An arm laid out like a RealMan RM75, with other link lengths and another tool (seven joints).
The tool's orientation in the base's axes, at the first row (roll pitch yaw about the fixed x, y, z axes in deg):
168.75 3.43 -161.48
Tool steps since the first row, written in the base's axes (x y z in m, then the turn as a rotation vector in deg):
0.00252 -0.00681 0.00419 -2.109 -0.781 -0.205
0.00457 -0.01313 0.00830 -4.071 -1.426 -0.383
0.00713 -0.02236 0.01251 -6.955 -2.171 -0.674
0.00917 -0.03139 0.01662 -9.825 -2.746 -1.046
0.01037 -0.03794 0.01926 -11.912 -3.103 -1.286
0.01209 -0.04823 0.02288 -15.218 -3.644 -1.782
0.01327 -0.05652 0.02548 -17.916 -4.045 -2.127
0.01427 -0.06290 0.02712 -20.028 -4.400 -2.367
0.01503 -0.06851 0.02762 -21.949 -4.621 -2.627
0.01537 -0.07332 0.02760 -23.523 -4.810 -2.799
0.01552 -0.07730 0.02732 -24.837 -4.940 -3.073
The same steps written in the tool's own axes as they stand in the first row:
-0.00048 -0.00630 -0.00550 2.256 -0.083 0.055
-0.00066 -0.01202 -0.01083 4.328 -0.082 0.110
-0.00041 -0.02058 -0.01685 7.312 0.101 0.262
0.00028 -0.02880 -0.02272 10.233 0.422 0.527
0.00106 -0.03474 -0.02665 12.336 0.718 0.703
0.00248 -0.04412 -0.03230 15.666 1.187 1.099
0.00384 -0.05167 -0.03654 18.368 1.619 1.372
0.00481 -0.05759 -0.03945 20.493 1.924 1.548
0.00584 -0.06293 -0.04109 22.397 2.289 1.770
0.00705 -0.06750 -0.04205 23.957 2.588 1.910
0.00818 -0.07129 -0.04259 25.259 2.838 2.160

